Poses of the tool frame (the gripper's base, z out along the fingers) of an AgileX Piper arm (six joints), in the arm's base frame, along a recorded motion.
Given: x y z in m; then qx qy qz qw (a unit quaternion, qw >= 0).
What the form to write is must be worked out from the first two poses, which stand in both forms.
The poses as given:
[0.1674 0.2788 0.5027 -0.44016 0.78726 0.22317 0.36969]
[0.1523 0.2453 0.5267 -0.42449 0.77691 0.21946 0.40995]
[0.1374 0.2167 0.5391 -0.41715 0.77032 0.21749 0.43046]
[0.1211 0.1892 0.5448 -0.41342 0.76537 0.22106 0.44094]
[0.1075 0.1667 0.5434 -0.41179 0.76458 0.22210 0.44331]
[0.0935 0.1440 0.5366 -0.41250 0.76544 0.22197 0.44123]
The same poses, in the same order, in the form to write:
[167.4 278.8 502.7 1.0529 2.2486 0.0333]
[152.3 245.3 526.7 0.9916 2.1743 -0.0085]
[137.4 216.7 539.1 0.9642 2.1351 -0.0285]
[121.1 189.2 544.8 0.9600 2.1100 -0.0305]
[107.5 166.7 543.4 0.9585 2.1040 -0.0296]
[93.5 144.0 536.6 0.9604 2.1084 -0.0282]

